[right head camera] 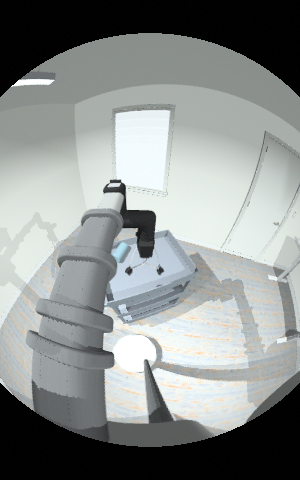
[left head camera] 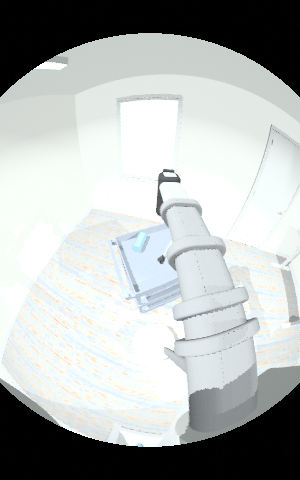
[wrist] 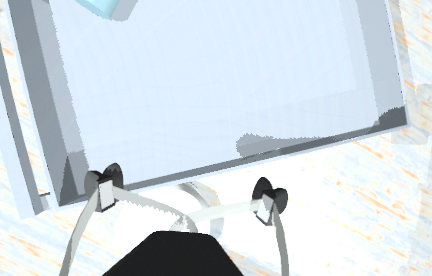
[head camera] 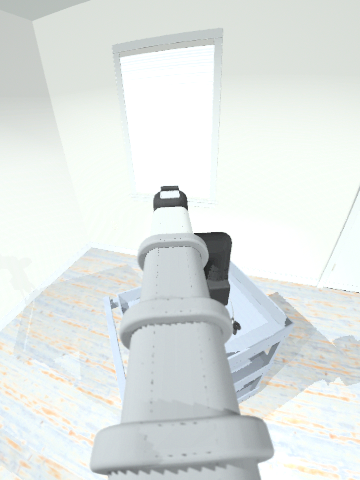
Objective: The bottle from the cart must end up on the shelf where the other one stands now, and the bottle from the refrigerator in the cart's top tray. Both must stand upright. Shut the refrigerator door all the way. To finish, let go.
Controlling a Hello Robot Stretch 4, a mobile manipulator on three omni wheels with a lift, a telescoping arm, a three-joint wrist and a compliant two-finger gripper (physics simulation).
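Where they show: gripper, between the fingertips: [right head camera: 144,273] [wrist: 189,185]; robot's base, origin of its link: [right head camera: 135,351] [left head camera: 152,340].
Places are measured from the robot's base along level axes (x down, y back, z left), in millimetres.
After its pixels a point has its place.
Observation:
A light-blue bottle [left head camera: 140,242] {x -830, y -683, z 79 mm} [right head camera: 120,252] {x -827, y -688, z 74 mm} [wrist: 102,6] {x -822, y -645, z 84 mm} lies on its side in the top tray of the blue-grey cart [head camera: 260,343] {x -830, y -461, z -292 mm} [left head camera: 150,267] {x -767, y -516, z 17 mm} [right head camera: 175,262] {x -767, y -645, z -326 mm} [wrist: 225,75] {x -767, y -573, z -128 mm}, toward the cart's handle side. In the wrist view part of it shows at the top edge. My gripper [right head camera: 144,270] {x -994, y -419, z -87 mm} [wrist: 189,185] {x -994, y -419, z -87 mm} points down above the tray, its fingers apart with nothing between them. In the wrist view the fingertips appear by the tray's near rim, below the bottle. The arm hides much of the cart in the head view. The refrigerator and the other bottle cannot be made out clearly.
The telescoping arm [head camera: 177,370] {x -1409, y -149, z 0 mm} [left head camera: 205,280] {x -1409, y -140, z 11 mm} [right head camera: 75,330] {x -1411, y -102, z -17 mm} reaches out over the cart. A window [head camera: 170,120] {x -1489, y -2009, z -30 mm} is in the wall behind it, and a door [left head camera: 265,190] {x -1115, y -1355, z -1723 mm} [right head camera: 265,200] {x -1147, y -1326, z -1798 mm} is at the right. A white disc [right head camera: 134,353] {x -187, y 4, z -4 mm} shows on the floor before the cart.

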